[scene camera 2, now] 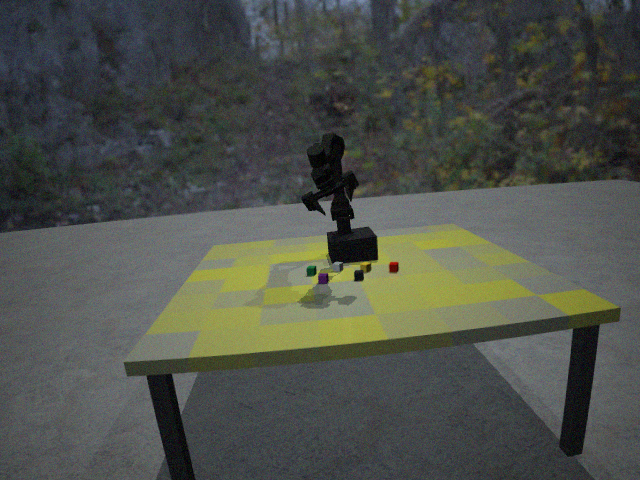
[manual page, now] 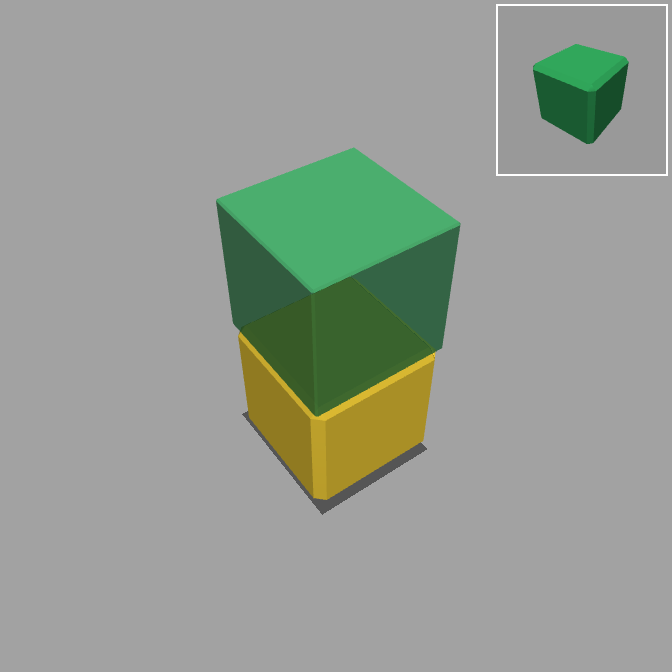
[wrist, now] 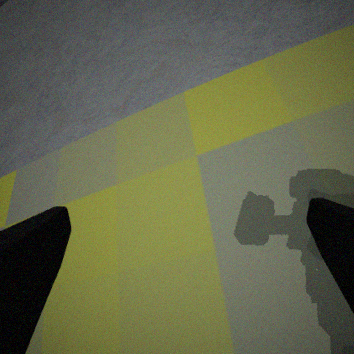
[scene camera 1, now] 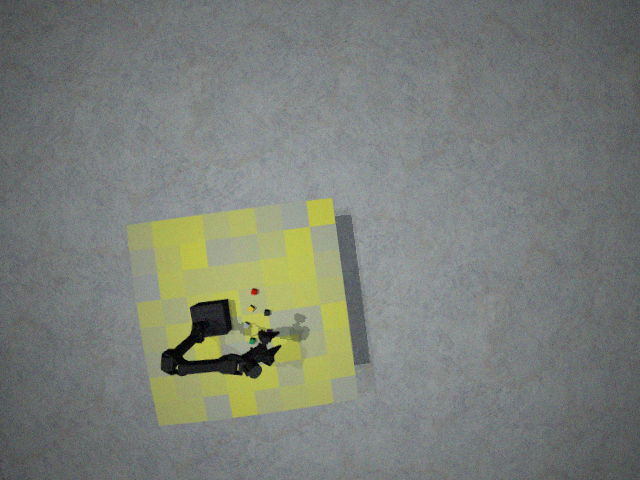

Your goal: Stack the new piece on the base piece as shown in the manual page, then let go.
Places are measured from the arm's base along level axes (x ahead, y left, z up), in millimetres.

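Where they show: gripper, fingertip midpoint: [scene camera 2: 337, 207] [wrist: 189, 214] [scene camera 1: 280, 338]; arm's base, link origin: [scene camera 2: 344, 232] [scene camera 1: 202, 325].
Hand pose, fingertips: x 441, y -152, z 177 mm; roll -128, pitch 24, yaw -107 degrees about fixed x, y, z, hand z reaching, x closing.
Note:
Each offset is from my fingertips to the top centre of the thing. Level surfaces: height alone.
Several small cubes lie apart on the table: red {232 mm left, 118 mm back, 243 mm down} [scene camera 1: 254, 291] [scene camera 2: 393, 267], yellow {142 mm left, 170 mm back, 243 mm down} [scene camera 1: 251, 308] [scene camera 2: 366, 267], black {86 mm left, 87 mm back, 243 mm down} [scene camera 1: 267, 312] [scene camera 2: 358, 275], pale grey {53 mm left, 231 mm back, 243 mm down} [scene camera 1: 247, 324] [scene camera 2: 338, 266], green {51 mm right, 229 mm back, 243 mm down} [scene camera 1: 252, 341] [scene camera 2: 311, 270] and purple {36 mm right, 115 mm back, 243 mm down} [scene camera 2: 323, 278]. In scene camera 1 the gripper partly hides the purple cube. Which are the base piece and the new piece cannot be told. My gripper [scene camera 1: 279, 340] [scene camera 2: 337, 206] [wrist: 189, 214] is wide open and empty, high above the table. No cube shows in the wrist view.
The table {274 mm down} [scene camera 1: 320, 211] [scene camera 2: 578, 304] [wrist: 235, 115] has a yellow and grey patchwork top. The arm's black base block [scene camera 1: 210, 317] [scene camera 2: 352, 245] stands close to the cubes. The arm's shadow [scene camera 1: 289, 332] [scene camera 2: 320, 297] [wrist: 255, 220] falls on the tabletop.

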